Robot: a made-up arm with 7 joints.
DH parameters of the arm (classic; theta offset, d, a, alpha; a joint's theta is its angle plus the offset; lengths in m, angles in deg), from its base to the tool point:
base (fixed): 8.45 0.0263 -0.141 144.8
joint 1: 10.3 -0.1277 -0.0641 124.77
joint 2: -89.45 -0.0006 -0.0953 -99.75
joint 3: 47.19 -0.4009 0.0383 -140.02
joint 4: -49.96 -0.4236 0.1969 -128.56
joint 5: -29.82 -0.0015 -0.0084 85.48
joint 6: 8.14 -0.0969 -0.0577 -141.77
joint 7: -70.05 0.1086 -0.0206 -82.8
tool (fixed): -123.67 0.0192 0 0
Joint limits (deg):
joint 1: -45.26..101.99
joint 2: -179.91..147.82
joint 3: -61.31..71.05
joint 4: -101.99..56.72
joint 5: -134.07..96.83
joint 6: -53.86..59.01
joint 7: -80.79..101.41
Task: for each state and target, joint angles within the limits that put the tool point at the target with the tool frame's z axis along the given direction. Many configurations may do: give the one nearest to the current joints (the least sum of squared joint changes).
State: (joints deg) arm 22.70 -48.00 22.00 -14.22 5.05 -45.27 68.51
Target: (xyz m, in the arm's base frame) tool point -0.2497 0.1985 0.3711 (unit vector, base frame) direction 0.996 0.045 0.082
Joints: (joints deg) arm 17.35 -53.19 -11.47 7.82 28.76 -44.62 70.03
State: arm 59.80 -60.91 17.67 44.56 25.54 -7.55 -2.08
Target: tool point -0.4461 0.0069 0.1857 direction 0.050 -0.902 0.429
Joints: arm 31.95 -73.28 45.39 33.16 33.14 -4.09 10.67
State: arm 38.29 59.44 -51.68 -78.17 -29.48 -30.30 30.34
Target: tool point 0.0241 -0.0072 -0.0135 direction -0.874 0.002 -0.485
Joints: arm 47.14 19.29 -10.15 -62.27 -60.18 -36.50 -22.77
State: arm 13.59 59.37 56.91 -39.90 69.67 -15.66 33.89
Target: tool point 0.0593 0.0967 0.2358 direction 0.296 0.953 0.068
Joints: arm 6.61 56.89 47.17 -80.25 35.93 -20.15 24.66
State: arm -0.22 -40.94 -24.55 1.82 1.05 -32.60 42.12
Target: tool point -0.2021 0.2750 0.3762 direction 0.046 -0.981 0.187
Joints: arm 17.97 -54.77 -41.82 24.97 17.75 -48.02 26.33
